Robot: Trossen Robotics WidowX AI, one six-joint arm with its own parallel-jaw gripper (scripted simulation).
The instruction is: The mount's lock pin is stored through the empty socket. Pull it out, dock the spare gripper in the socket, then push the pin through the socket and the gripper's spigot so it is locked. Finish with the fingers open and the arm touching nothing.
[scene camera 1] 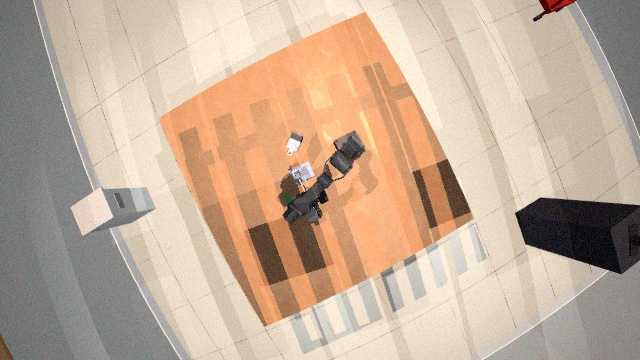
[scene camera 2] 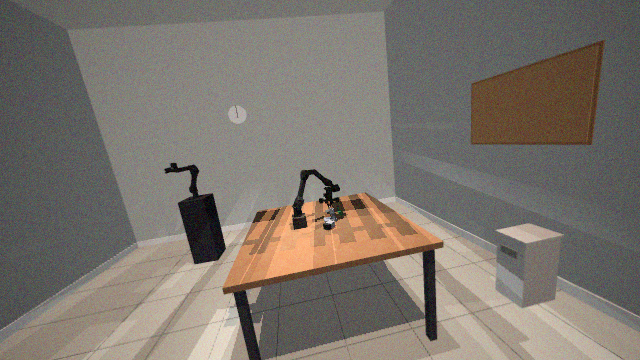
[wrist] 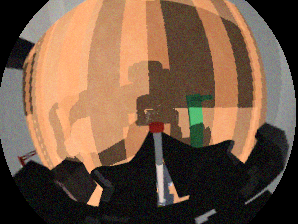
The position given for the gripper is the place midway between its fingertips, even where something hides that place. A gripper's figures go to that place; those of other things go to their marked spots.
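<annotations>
Lens distances: the gripper (wrist: 153, 133), 10 cm from the lens; a green part (wrist: 196, 120), 18 cm from the lens.
</annotations>
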